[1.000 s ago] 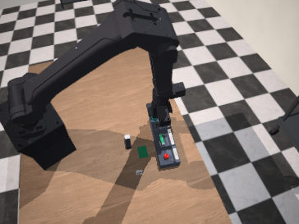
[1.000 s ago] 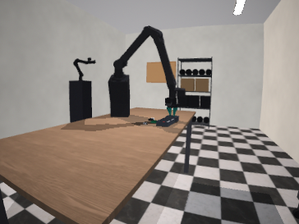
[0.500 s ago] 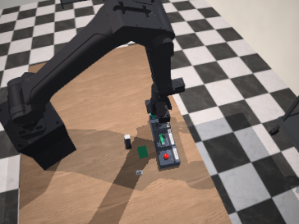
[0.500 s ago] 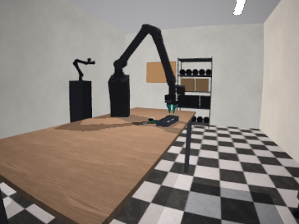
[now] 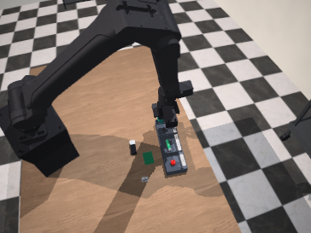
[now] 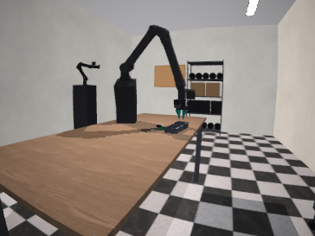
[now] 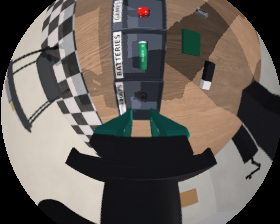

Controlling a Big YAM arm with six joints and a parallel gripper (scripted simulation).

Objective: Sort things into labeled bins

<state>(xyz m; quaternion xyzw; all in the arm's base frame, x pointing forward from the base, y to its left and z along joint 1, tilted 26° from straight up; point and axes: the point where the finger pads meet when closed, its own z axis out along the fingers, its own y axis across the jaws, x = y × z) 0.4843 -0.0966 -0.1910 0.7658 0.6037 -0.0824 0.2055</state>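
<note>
My gripper is now 6 cm above the small black piece. Also, from my hand: green battery (8 cm to the right, 6 cm below, 2 cm behind); bin row (8 cm to the right, 5 cm below, 2 cm behind); flat green square (12 cm behind, 9 cm to the right, 7 cm below).
</note>
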